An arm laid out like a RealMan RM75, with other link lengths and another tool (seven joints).
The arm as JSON. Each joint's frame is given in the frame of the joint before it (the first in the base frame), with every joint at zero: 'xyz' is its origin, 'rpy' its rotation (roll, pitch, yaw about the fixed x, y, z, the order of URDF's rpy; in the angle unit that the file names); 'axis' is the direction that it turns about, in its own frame. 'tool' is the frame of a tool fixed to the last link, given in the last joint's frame.
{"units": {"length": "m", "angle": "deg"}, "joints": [
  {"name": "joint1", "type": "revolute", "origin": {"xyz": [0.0, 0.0, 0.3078], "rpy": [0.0, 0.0, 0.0]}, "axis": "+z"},
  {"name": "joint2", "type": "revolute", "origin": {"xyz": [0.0, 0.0, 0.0], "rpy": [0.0, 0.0, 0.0]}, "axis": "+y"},
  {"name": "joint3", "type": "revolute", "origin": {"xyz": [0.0, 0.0, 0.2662], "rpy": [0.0, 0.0, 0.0]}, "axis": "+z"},
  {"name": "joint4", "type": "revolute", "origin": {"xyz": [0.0, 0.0, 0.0], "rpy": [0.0, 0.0, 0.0]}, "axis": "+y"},
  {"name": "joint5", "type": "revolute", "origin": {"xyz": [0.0, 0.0, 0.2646], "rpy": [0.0, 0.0, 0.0]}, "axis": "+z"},
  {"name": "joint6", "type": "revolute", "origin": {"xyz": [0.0, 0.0, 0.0], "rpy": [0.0, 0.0, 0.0]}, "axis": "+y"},
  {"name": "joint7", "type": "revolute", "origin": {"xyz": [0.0, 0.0, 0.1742], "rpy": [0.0, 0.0, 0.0]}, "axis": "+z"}
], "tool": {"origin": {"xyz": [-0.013, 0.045, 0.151], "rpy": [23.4, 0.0, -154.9]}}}
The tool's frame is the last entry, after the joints.
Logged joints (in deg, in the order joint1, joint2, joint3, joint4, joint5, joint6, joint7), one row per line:
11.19, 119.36, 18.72, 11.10, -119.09, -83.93, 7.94
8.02, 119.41, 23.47, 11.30, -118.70, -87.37, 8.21
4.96, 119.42, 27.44, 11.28, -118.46, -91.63, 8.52
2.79, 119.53, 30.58, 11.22, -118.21, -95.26, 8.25
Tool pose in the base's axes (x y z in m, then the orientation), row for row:
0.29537, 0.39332, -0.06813, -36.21, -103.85, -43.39
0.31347, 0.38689, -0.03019, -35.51, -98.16, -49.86
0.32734, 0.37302, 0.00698, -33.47, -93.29, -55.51
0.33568, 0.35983, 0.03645, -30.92, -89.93, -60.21
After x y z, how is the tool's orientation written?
As a rotation vector, in degrees.
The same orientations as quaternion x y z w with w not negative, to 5 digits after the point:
-0.26284, -0.75382, -0.31495, 0.51331
-0.25987, -0.71835, -0.36488, 0.53227
-0.24654, -0.68717, -0.40888, 0.54757
-0.22849, -0.66455, -0.44493, 0.55517

